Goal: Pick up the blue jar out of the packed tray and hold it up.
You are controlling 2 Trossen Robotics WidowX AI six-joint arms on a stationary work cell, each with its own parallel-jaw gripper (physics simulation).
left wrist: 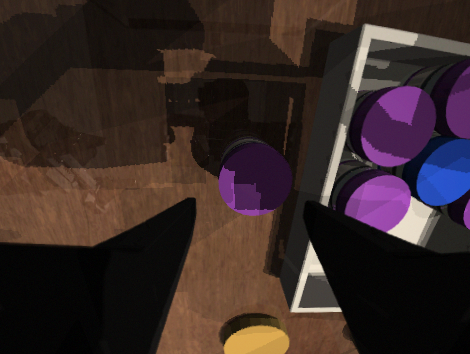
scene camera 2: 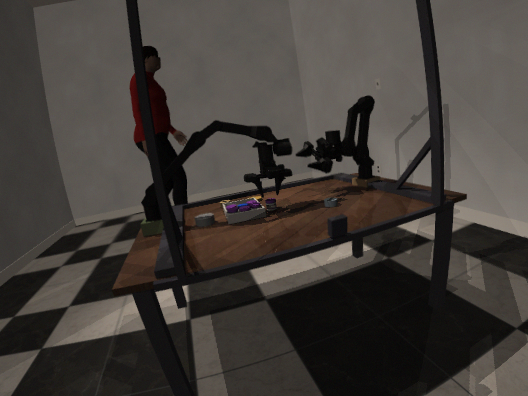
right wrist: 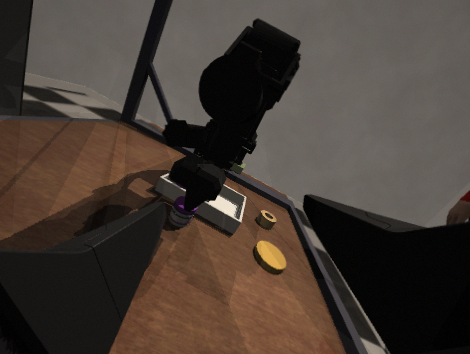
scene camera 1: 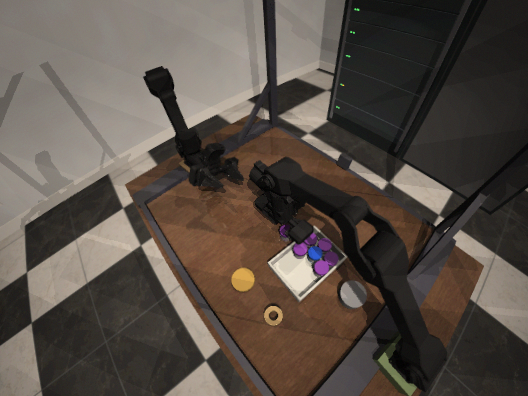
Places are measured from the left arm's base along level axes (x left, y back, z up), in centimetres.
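Pixels of known places: left gripper, between the fingertips: [left wrist: 250,207] [scene camera 2: 270,196] [right wrist: 193,201] [scene camera 1: 283,229]; right gripper, between the fingertips: [scene camera 2: 301,160] [right wrist: 235,204] [scene camera 1: 233,183]; left arm's base, origin of its link: [scene camera 2: 155,218] [scene camera 1: 406,362]; right arm's base, origin of its link: [scene camera 2: 365,177].
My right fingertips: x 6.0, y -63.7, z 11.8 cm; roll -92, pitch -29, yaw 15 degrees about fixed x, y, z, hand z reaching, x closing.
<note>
Ahead of a thing's pixels: the offset from my right fingertips to its top centre.
The blue jar @[dx -8.5, dy +28.6, dz -12.4 cm] [scene camera 1: 315,253] [scene camera 2: 243,205] [left wrist: 447,172] stands among several purple-lidded jars in the white tray @[dx -5.6, dy +28.7, dz -13.3 cm] [scene camera 1: 284,281] [scene camera 2: 245,215] [left wrist: 320,150]; its sides are mostly hidden. A loose purple-lidded jar @[dx -6.7, dy +17.2, dz -12.8 cm] [scene camera 1: 284,231] [scene camera 2: 270,202] [left wrist: 256,179] [right wrist: 181,215] stands upright on the table beside the tray's outer wall. My left gripper [scene camera 2: 270,194] [left wrist: 250,207] points down over this loose jar, open, its fingers apart on either side and above it. In the left wrist view one finger overlaps the tray's edge. My right gripper [scene camera 1: 230,184] [scene camera 2: 306,161] [right wrist: 235,204] is open and empty, away from the tray.
A yellow disc @[dx +13.0, dy +20.9, dz -15.6 cm] [scene camera 1: 243,279] [left wrist: 256,342] [right wrist: 270,257] and a tan ring @[dx +12.0, dy +34.6, dz -14.3 cm] [scene camera 1: 266,315] lie near the tray's open end. A grey round object @[dx -9.0, dy +44.2, dz -13.8 cm] [scene camera 1: 353,294] [scene camera 2: 205,220] stands on the tray's other side. Another small grey one @[dx -17.5, dy -3.9, dz -14.4 cm] [scene camera 2: 330,202] and a dark box @[dx -46.5, dy +7.7, dz -11.1 cm] [scene camera 2: 337,226] are farther off.
</note>
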